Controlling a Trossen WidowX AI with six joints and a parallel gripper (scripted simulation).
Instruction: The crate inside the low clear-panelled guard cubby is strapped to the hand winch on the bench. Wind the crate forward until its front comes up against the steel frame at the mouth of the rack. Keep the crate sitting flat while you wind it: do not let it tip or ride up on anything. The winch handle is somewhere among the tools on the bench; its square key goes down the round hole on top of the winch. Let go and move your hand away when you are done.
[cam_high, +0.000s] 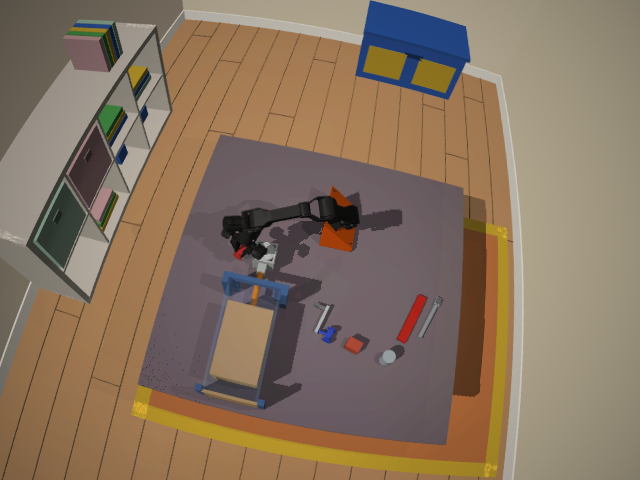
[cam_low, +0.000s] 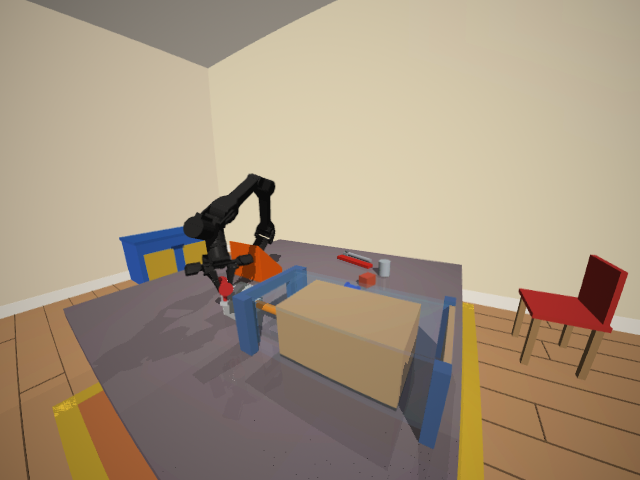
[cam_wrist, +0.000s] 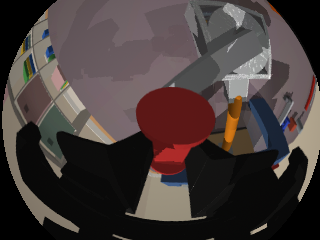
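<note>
Now: the winch handle 40 mm behind my gripper tip, 30 mm to the left of it and 30 mm below it. Round my gripper tip: blue frame (90 mm ahead, 100 mm to the left, 20 mm below); then grey winch (90 mm behind, 70 mm to the left, 100 mm below); then red grip (10 mm behind).
</note>
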